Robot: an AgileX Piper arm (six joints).
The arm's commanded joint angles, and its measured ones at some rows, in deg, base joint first. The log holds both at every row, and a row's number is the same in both.
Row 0, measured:
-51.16, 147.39, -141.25, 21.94, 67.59, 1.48
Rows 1 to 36, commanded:
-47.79, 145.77, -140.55, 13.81, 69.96, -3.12
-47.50, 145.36, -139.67, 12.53, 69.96, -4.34
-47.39, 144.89, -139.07, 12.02, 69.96, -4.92
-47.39, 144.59, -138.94, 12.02, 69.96, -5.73
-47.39, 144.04, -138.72, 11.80, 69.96, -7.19
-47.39, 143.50, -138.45, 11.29, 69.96, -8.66
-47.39, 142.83, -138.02, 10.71, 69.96, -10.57
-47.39, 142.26, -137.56, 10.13, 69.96, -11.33
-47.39, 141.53, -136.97, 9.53, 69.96, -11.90
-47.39, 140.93, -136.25, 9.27, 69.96, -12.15
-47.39, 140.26, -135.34, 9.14, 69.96, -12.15
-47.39, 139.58, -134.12, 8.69, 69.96, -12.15
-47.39, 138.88, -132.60, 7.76, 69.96, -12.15
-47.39, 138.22, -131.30, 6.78, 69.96, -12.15
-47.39, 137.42, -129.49, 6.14, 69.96, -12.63
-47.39, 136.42, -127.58, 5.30, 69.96, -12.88
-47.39, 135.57, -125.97, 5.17, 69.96, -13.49
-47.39, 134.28, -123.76, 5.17, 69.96, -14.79
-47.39, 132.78, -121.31, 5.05, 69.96, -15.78
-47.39, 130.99, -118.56, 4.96, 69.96, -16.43
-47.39, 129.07, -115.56, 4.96, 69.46, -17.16
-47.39, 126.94, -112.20, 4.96, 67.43, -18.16
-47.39, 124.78, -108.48, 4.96, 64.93, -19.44
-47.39, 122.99, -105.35, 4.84, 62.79, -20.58
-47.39, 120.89, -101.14, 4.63, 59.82, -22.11
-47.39, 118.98, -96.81, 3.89, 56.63, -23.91
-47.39, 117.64, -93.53, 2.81, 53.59, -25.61
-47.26, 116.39, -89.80, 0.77, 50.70, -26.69
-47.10, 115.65, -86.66, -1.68, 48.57, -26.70
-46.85, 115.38, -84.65, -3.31, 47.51, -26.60
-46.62, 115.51, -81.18, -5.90, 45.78, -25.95
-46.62, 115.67, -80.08, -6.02, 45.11, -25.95
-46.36, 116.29, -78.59, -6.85, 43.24, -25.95
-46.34, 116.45, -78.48, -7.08, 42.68, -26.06
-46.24, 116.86, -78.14, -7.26, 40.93, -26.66
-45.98, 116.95, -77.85, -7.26, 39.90, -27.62
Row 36, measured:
-46.65, 116.74, -78.80, -6.23, 44.51, -25.57
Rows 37 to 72, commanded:
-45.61, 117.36, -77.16, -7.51, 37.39, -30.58
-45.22, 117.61, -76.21, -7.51, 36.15, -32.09
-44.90, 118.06, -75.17, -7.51, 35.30, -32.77
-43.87, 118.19, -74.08, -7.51, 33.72, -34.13
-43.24, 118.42, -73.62, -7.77, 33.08, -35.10
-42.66, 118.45, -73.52, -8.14, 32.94, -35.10
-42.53, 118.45, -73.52, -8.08, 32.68, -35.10
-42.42, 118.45, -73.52, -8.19, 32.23, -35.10
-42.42, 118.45, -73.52, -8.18, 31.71, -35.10
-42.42, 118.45, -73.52, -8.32, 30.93, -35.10
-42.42, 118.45, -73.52, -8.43, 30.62, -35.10
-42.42, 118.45, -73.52, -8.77, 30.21, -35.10
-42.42, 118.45, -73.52, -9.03, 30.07, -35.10
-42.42, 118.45, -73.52, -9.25, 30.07, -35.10
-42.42, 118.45, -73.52, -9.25, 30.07, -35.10
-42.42, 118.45, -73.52, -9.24, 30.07, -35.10
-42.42, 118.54, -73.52, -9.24, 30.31, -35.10
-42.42, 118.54, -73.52, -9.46, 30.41, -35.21
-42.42, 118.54, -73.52, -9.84, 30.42, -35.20
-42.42, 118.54, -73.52, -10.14, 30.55, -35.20
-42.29, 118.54, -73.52, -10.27, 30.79, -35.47
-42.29, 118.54, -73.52, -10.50, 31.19, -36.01
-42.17, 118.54, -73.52, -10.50, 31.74, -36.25
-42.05, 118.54, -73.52, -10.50, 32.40, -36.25
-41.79, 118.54, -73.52, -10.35, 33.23, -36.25
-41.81, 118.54, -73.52, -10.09, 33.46, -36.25
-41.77, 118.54, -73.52, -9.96, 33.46, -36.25
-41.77, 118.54, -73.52, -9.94, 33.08, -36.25
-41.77, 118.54, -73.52, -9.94, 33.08, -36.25
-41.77, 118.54, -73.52, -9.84, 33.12, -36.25
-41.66, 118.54, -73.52, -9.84, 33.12, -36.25
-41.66, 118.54, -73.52, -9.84, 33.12, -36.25
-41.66, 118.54, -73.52, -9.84, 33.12, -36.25
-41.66, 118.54, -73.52, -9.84, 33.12, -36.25
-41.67, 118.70, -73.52, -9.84, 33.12, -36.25
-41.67, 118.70, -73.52, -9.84, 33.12, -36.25
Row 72, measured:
-41.94, 118.50, -73.86, -9.95, 33.15, -35.80
